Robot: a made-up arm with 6 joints.
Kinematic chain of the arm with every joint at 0, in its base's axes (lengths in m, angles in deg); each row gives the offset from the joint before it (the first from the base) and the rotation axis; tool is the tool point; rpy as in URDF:
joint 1: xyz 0 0 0.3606 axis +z
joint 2: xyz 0 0 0 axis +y
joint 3: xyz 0.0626 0 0.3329 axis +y
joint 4: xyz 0.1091 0 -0.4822 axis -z
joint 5: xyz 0 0 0 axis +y
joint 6: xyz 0.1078 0 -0.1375 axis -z
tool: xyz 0 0 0 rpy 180 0 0
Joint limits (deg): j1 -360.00..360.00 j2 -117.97..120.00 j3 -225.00..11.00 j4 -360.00..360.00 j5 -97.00..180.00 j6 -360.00..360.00
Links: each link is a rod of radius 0.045 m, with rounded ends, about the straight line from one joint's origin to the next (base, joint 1, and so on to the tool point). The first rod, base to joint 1, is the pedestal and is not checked.
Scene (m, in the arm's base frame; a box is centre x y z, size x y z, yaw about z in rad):
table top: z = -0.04
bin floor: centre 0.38 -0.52 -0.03 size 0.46 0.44 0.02 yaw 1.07
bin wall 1: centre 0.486 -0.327 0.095 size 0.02 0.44 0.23 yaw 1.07
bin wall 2: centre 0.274 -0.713 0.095 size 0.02 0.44 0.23 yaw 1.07
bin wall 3: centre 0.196 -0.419 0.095 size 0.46 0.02 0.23 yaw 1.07
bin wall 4: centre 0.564 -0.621 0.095 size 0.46 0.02 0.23 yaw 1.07
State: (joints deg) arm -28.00 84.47 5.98 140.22 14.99 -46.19
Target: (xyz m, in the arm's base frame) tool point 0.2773 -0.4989 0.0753
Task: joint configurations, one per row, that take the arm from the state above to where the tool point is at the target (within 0.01 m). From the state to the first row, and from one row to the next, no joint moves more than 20 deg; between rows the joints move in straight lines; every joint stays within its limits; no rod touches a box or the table.
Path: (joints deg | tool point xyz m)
1: -37.33 69.73 4.14 136.19 -3.67 -52.03 | -0.2456 0.0860 0.2229
2: -46.66 54.99 2.31 132.15 -22.33 -57.87 | -0.1958 0.0433 0.1872
3: -55.99 40.25 0.47 128.12 -40.99 -63.70 | -0.1515 -0.0168 0.1816
4: -65.32 25.51 -1.37 124.08 -59.65 -69.54 | -0.1206 -0.0811 0.2106
5: -74.65 10.77 -3.21 120.05 -78.31 -75.38 | -0.1039 -0.1332 0.2709
6: -83.99 -3.97 -5.04 116.02 -96.97 -81.22 | -0.0946 -0.1606 0.3516
7: -79.04 -4.41 -12.43 119.40 -79.99 -75.38 | -0.0967 -0.2068 0.3242
8: -74.09 -4.85 -19.81 122.78 -63.01 -69.54 | -0.0739 -0.2666 0.2968
9: -69.14 -5.29 -27.19 126.16 -46.03 -63.70 | -0.0223 -0.3356 0.2795
10: -64.19 -5.73 -34.58 129.54 -29.04 -57.87 | 0.0580 -0.4051 0.2829
11: -59.24 -6.17 -41.96 132.92 -12.06 -52.03 | 0.1615 -0.4633 0.3150
12: -54.29 -6.61 -49.34 136.30 4.92 -46.19 | 0.2773 -0.4989 0.3797
13: -55.42 11.25 -52.68 135.04 11.39 -46.19 | 0.2885 -0.5163 0.2318
14: -56.55 29.11 -56.02 133.79 17.87 -46.19 | 0.2773 -0.4989 0.0753

